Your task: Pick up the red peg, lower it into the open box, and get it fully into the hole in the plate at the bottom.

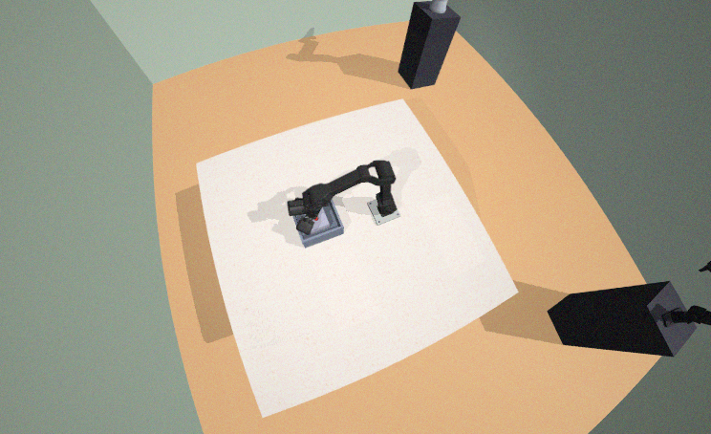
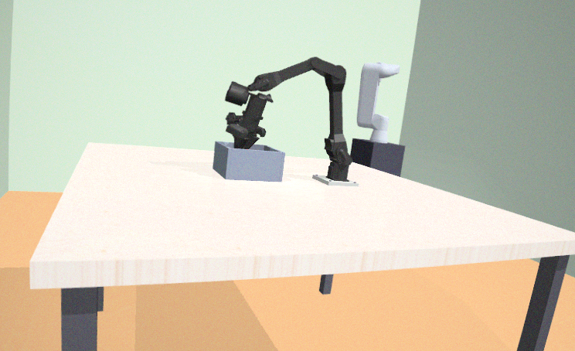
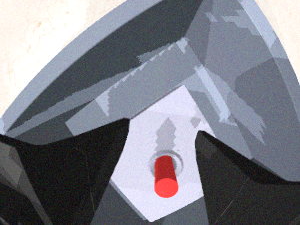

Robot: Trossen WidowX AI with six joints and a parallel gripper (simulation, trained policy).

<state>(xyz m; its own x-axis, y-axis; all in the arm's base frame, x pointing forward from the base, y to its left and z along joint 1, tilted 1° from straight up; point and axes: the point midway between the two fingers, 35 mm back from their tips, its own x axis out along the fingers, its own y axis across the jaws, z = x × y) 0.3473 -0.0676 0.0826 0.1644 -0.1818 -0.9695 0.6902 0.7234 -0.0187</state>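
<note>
Right now my gripper tip is 30 mm past the red peg, 20 mm to the right of it and 20 mm above it. From my gripper tip the other things lie so: grey box 30 mm behind, 20 mm to the left, 40 mm below.
</note>
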